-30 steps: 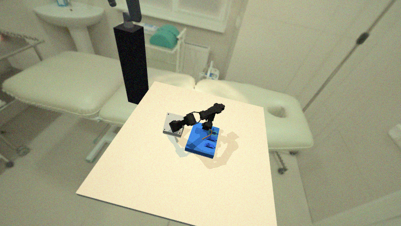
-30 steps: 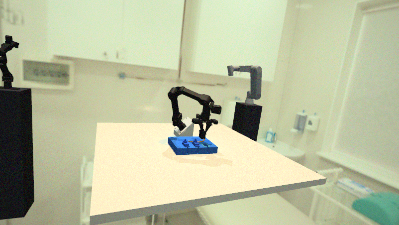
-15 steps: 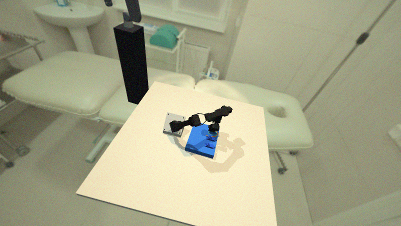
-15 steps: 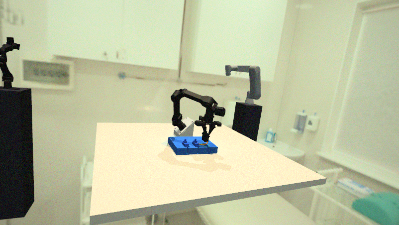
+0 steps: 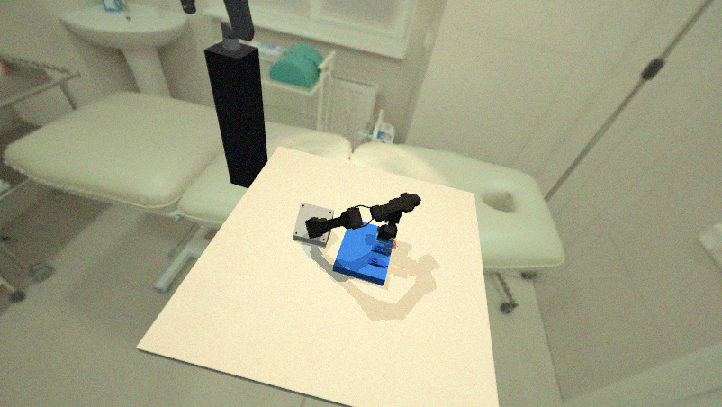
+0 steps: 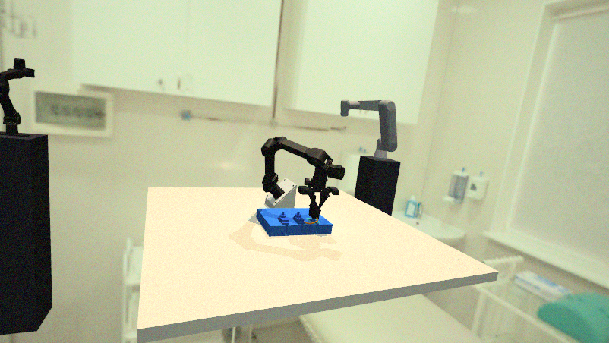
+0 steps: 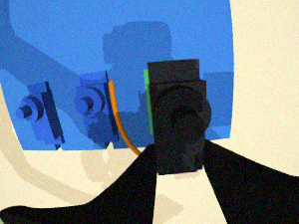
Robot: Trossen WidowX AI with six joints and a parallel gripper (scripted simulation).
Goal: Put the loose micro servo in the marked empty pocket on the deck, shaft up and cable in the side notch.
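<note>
Right now the deck is 12 cm behind my gripper tip, 8 cm to the right of it and 9 cm below it.
</note>
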